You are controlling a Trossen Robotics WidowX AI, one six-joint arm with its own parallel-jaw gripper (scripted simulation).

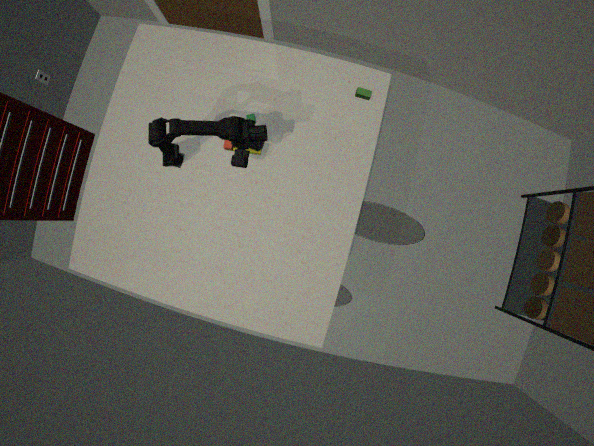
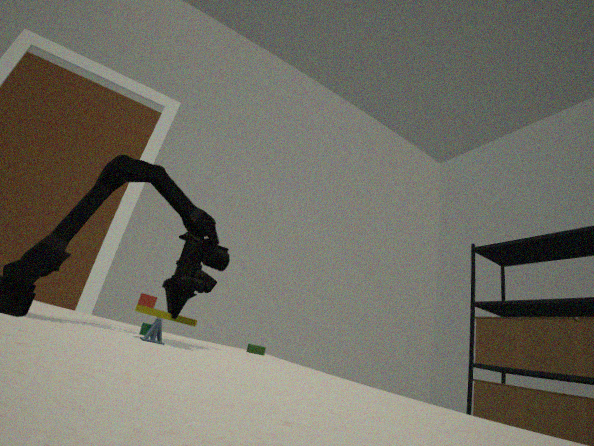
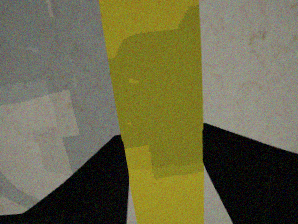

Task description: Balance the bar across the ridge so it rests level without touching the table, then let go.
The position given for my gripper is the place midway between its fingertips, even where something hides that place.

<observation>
In view: my gripper (image 2: 171, 318) and a yellow bar (image 3: 155, 61).
My gripper is seen too in image 3 (image 3: 161, 138).
</observation>
